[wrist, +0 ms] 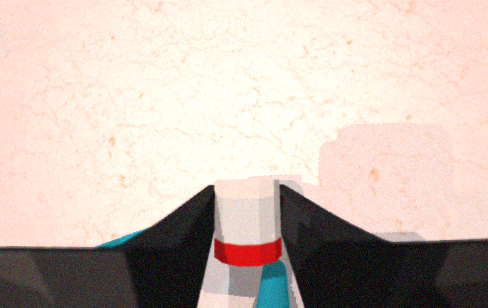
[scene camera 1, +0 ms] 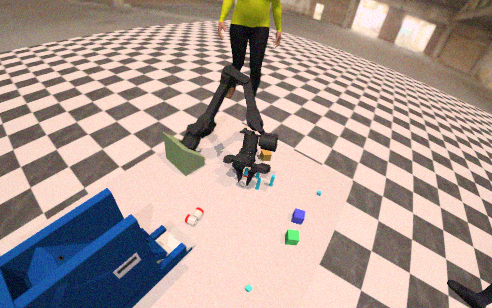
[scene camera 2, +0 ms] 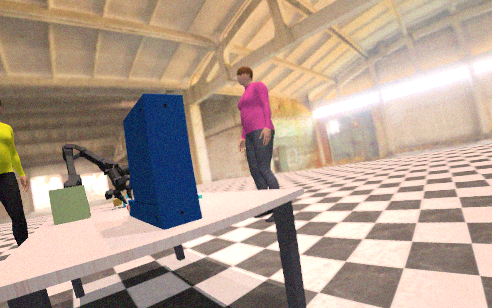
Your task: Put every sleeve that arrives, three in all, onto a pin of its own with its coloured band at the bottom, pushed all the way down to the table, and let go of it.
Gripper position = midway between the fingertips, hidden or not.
Note:
In view: the gripper (scene camera 1: 243, 183).
The gripper shows as well in the wrist view (wrist: 246, 192).

